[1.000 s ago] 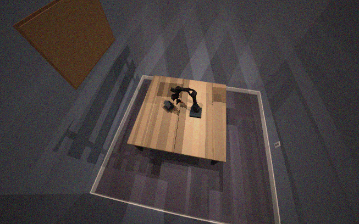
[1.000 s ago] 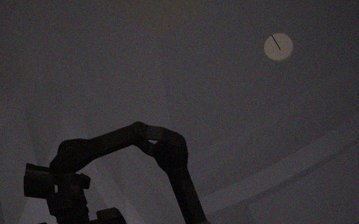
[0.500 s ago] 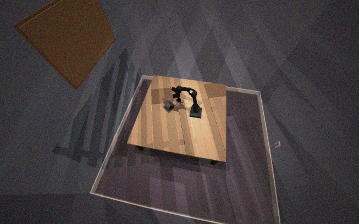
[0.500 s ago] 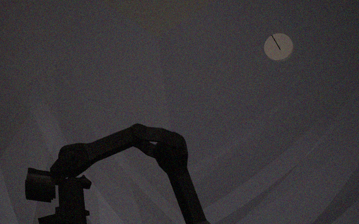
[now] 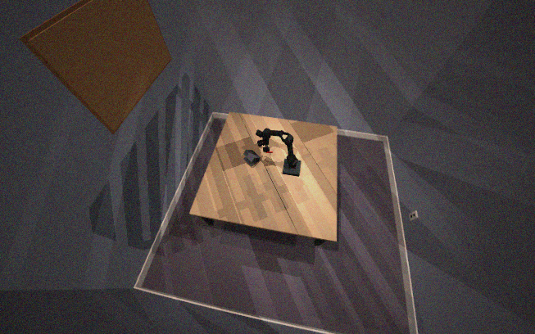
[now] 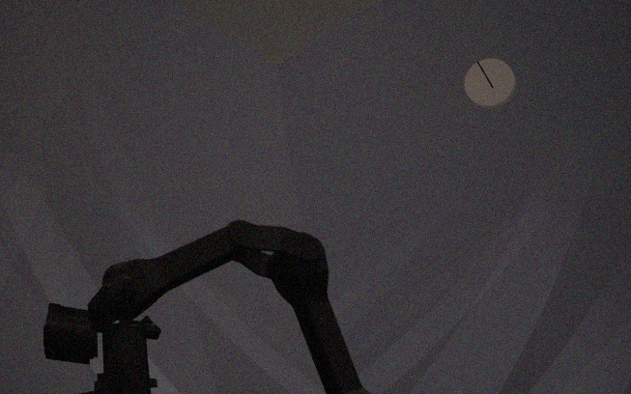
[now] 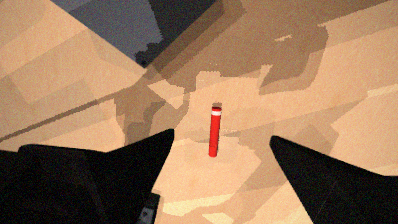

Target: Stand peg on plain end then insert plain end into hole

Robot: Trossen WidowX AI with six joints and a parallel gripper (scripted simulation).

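My gripper tip is 70 mm above the red peg and 10 mm past it. Also, from my gripper tip: grey sloped panel (130 mm ahead, 90 mm to the left, 10 mm below).
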